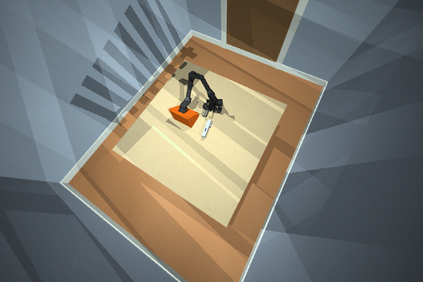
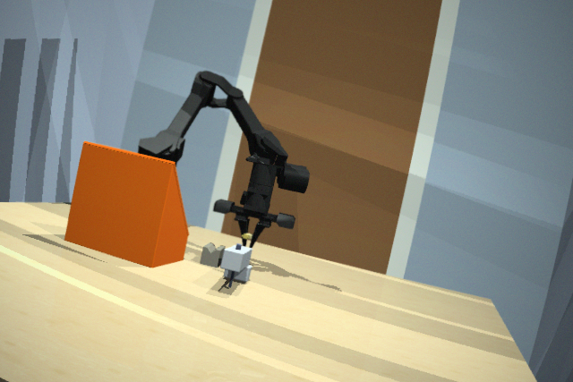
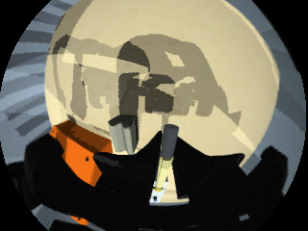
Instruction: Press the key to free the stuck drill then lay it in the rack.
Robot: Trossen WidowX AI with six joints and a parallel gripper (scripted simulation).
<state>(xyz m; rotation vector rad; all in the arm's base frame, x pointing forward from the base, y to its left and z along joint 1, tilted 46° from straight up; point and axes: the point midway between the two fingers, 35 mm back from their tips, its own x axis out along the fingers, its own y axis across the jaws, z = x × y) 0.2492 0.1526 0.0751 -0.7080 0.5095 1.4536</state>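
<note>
Now: the small grey rack 7 cm behind my gripper tip, 3 cm to the right of it and 3 cm below it. The rest, counted from my gripper tip: thin dark drill 3 cm ahead, 22 cm to the right, 1 cm above.
</note>
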